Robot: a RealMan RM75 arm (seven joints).
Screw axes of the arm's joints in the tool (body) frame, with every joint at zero. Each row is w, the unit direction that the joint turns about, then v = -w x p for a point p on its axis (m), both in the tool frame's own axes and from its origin. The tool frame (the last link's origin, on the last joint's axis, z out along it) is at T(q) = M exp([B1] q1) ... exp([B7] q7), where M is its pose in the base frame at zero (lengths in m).
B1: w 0 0 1 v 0 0 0
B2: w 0 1 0 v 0.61 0 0
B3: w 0 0 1 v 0 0 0
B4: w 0 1 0 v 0.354 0 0
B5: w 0 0 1 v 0 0 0
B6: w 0 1 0 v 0.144 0 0
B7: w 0 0 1 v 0 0 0
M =
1 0 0 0
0 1 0 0
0 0 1 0.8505
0 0 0 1
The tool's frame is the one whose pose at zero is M.
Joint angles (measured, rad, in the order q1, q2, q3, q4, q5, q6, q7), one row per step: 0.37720 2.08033 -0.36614 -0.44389 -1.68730 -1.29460 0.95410; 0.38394 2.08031 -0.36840 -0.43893 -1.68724 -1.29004 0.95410; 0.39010 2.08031 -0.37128 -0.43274 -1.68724 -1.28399 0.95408; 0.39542 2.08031 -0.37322 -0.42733 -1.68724 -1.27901 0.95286; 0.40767 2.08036 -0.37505 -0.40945 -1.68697 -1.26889 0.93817; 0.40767 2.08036 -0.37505 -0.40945 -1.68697 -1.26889 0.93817; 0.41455 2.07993 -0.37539 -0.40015 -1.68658 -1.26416 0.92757; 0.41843 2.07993 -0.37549 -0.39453 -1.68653 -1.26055 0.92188; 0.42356 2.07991 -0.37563 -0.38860 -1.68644 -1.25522 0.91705; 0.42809 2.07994 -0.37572 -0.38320 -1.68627 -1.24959 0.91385; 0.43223 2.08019 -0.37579 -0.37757 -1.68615 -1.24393 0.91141; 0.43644 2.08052 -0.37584 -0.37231 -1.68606 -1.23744 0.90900; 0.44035 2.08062 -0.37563 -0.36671 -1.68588 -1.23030 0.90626; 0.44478 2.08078 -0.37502 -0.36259 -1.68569 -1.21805 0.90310; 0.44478 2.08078 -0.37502 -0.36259 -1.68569 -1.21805 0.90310
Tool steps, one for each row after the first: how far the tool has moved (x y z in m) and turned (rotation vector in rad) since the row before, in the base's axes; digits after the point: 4 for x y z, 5 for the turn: -0.0016 0.0021 -0.0014 -0.00365 0.00140 0.00217; -0.0013 0.0019 -0.0018 -0.00465 0.00148 0.00017; -0.0011 0.0016 -0.0015 -0.00338 0.00052 0.00060; -0.0026 0.0030 -0.0044 -0.00572 -0.00329 0.00481; 0.0000 0.0000 0.0000 0.00000 0.00000 0.00000; -0.0015 0.0018 -0.0020 -0.00151 -0.00418 0.00451; -0.0008 0.0010 -0.0013 -0.00120 -0.00207 0.00144; -0.0009 0.0014 -0.0014 -0.00139 -0.00187 0.00069; -0.0007 0.0013 -0.0013 -0.00143 -0.00093 -0.00077; -0.0006 0.0011 -0.0014 -0.00189 0.00004 -0.00159; -0.0006 0.0011 -0.0014 -0.00168 -0.00054 -0.00216; -0.0003 0.0011 -0.0013 -0.00139 -0.00094 -0.00313; 0.0002 0.0016 -0.0010 0.00034 -0.00452 -0.00668; 0.0000 0.0000 0.0000 0.00000 0.00000 0.00000
